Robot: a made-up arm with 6 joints.
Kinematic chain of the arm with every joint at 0, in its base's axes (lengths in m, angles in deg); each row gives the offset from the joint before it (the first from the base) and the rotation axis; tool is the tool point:
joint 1: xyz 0 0 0.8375 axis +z
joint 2: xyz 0.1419 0 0 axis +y
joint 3: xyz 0 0 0.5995 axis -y
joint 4: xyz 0 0 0.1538 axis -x
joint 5: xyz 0.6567 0 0 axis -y
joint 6: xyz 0.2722 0 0 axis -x
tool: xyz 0 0 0
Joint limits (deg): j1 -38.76..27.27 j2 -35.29..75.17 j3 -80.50..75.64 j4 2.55..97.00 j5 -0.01..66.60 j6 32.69..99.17
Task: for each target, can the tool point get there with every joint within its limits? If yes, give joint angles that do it. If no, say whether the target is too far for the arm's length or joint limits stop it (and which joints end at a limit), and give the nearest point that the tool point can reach.
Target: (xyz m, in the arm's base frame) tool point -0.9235 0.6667 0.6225
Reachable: no: joint limits stop it (at a limit: joint 1, joint 2, joint 3, joint 4) | nearest point -0.0637 0.2285 0.5490 | short by 0.968 m
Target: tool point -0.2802 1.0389 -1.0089
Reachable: no: too far | nearest point 0.3757 0.3788 0.1257 | short by 1.467 m
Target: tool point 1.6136 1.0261 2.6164
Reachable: no: too far | nearest point 1.0744 0.5964 1.9339 | short by 0.970 m
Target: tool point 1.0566 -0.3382 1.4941
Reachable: yes | joints -22.83 4.25 -9.80 37.90 36.00 50.49
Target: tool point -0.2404 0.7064 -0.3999
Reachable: no: joint limits stop it (at a limit: joint 1, joint 2) | nearest point 0.2446 0.3276 0.1858 | short by 0.850 m
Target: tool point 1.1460 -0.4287 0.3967
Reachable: yes | joints -21.06 58.60 -5.12 26.33 5.59 72.53
